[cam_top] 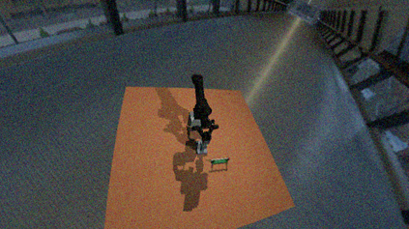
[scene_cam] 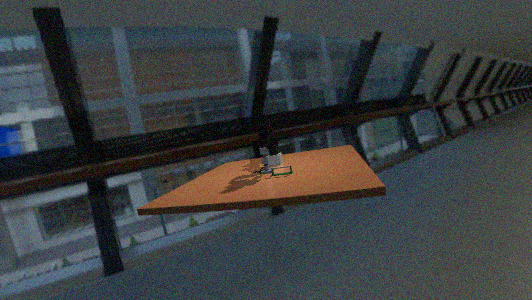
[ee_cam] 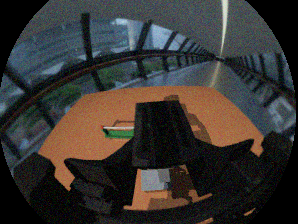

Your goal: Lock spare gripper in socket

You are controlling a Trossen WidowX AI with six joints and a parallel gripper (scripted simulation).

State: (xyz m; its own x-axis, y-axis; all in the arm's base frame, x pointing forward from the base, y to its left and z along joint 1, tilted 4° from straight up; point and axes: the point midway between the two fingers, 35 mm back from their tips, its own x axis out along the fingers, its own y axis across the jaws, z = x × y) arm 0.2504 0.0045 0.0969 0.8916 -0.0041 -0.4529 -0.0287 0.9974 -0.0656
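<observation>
The green pin cradle is 110 mm ahead of my gripper tip, 130 mm to the left of it and 150 mm below it. Round my gripper tip: grey mount (10 mm behind, 120 mm below); spare gripper (10 mm behind, 10 mm below).
</observation>
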